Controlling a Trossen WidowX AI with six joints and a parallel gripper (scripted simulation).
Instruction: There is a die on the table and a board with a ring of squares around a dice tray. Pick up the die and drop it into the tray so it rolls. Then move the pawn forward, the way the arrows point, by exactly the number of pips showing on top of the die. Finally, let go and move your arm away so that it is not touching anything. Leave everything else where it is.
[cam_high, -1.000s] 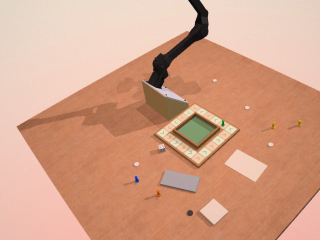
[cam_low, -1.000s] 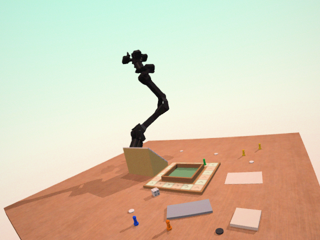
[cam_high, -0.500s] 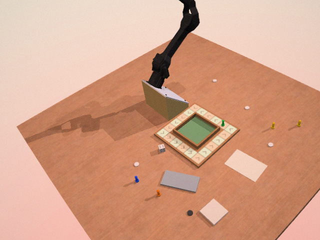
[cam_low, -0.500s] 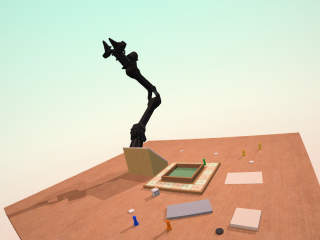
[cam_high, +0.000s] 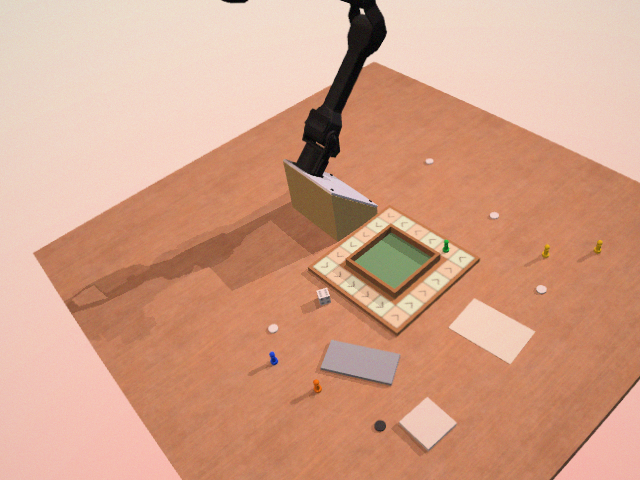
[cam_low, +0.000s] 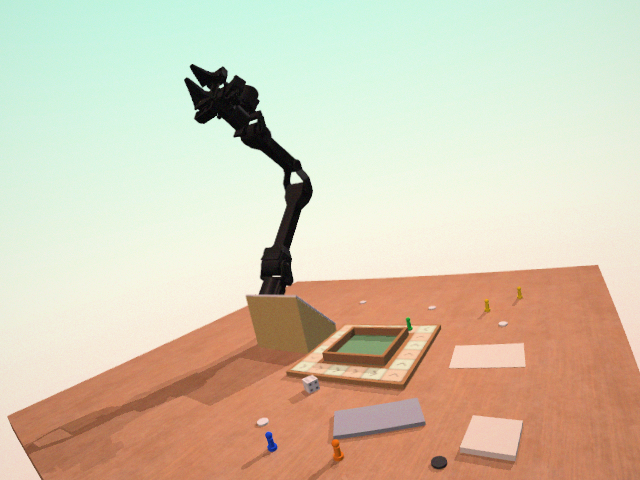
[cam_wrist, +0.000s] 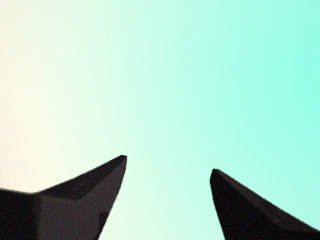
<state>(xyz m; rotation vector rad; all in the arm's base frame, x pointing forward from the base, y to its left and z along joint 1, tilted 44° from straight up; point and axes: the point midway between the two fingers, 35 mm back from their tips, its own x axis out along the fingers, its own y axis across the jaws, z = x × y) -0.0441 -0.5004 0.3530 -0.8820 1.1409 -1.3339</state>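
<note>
Now: the white die 21 cm ahead of my gripper tip, 6 cm to the right of it and 74 cm below it. From my gripper tip the other things lie so: blue pawn: 25 cm ahead, 25 cm to the right, 74 cm below; green dice tray: 27 cm ahead, 12 cm to the left, 75 cm below; green pawn: 35 cm ahead, 22 cm to the left, 73 cm below.
</note>
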